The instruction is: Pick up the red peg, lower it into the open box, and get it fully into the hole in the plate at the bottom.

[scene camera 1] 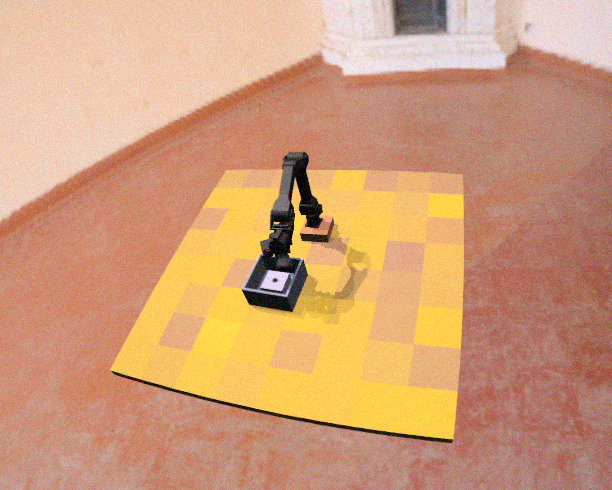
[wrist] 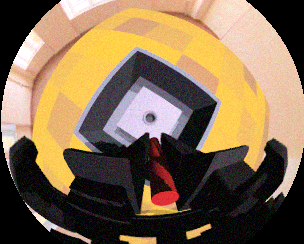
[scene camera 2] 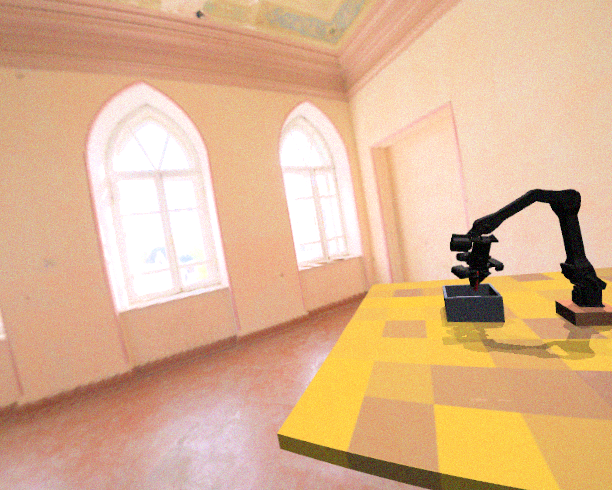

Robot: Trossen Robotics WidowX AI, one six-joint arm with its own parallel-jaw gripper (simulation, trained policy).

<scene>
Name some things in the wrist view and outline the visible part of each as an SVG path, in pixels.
My gripper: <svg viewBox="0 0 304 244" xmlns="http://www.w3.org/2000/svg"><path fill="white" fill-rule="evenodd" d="M50 230L61 243L88 244L80 238L52 228ZM9 148L11 177L22 200L42 218L81 234L91 244L131 244L120 240L121 235L156 237L157 244L244 244L268 223L285 199L283 192L277 198L270 197L283 183L288 168L287 146L275 138L265 143L263 151L267 154L254 171L244 161L247 144L203 153L161 132L161 147L176 184L176 207L181 213L138 215L145 189L150 132L143 133L117 154L65 148L62 153L75 176L69 194L51 186L50 179L36 164L39 151L34 142L21 136ZM212 225L212 228L203 230L198 237L188 239L187 232L192 232L193 229L204 227L204 225Z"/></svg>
A box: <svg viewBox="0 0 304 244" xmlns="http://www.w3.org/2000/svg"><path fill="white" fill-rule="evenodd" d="M148 164L145 186L151 187L150 164ZM72 132L95 153L117 154L131 146L138 138L117 126L117 123L145 86L148 91L156 93L182 111L168 133L169 136L201 151L217 120L222 101L174 63L148 52L145 48L135 47L135 50L127 53L98 86L81 113L75 131Z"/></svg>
A pale plate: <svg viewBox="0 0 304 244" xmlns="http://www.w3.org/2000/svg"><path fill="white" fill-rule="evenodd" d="M143 86L130 107L123 113L117 126L125 129L126 132L136 138L142 136L145 132L150 132L150 138L157 137L159 144L161 144L161 132L171 132L174 123L178 121L182 111L179 111L179 108L173 106L172 103L164 100L164 98L156 95L156 93L148 91Z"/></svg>
</scene>
